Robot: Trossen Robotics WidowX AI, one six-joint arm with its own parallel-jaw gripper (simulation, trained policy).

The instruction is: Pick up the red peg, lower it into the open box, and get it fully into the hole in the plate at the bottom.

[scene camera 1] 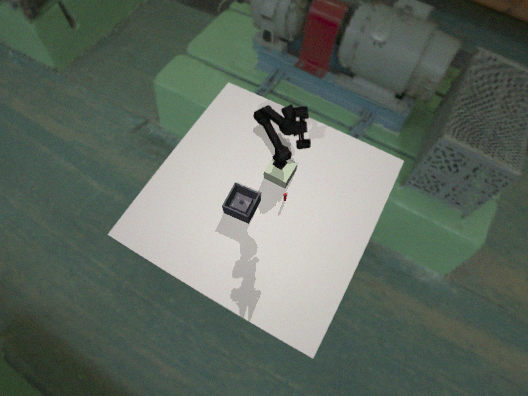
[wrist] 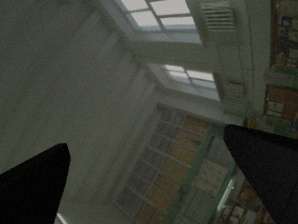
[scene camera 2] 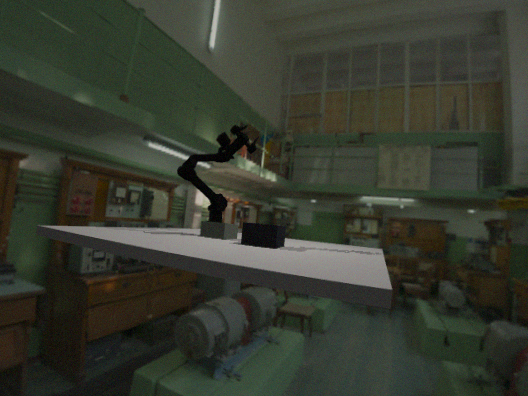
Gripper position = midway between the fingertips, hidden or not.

In view: my gripper point(wrist: 148, 142) and a dark box point(scene camera 2: 253, 234).
The dark box also shows in scene camera 1 point(scene camera 1: 237, 188). The wrist view does not show the dark box: it is out of frame.
